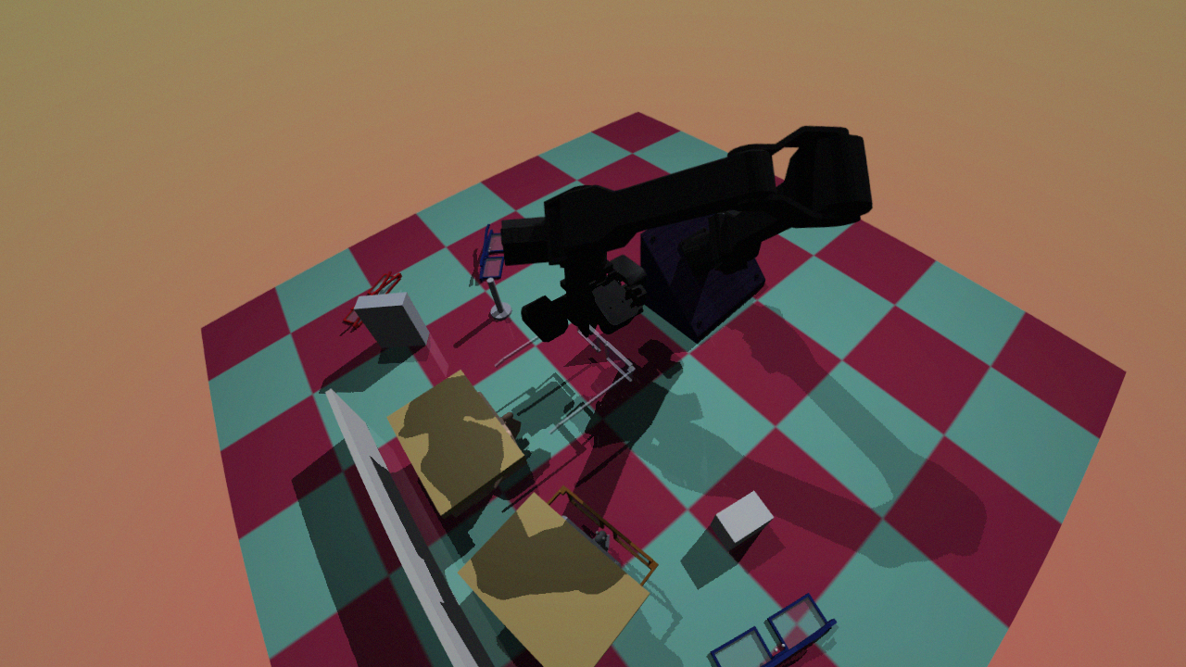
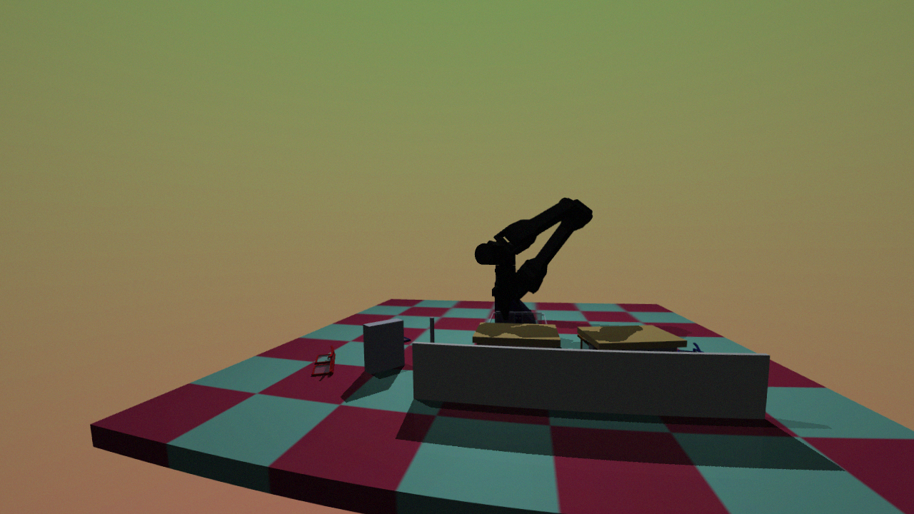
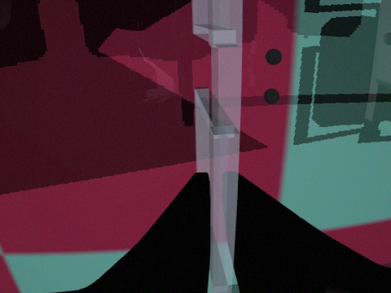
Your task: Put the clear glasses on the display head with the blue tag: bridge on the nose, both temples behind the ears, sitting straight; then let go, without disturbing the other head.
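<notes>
The skin-coloured display head is 220 mm ahead of my gripper tip, 30 mm to the left of it and 20 mm below it. From my gripper tip the other things lie so: stand: 60 mm ahead, 200 mm to the right, 50 mm below; long grey wall: 370 mm ahead, 150 mm to the left, 20 mm below; grey block: 230 mm ahead, 270 mm to the right, 20 mm below.
</notes>
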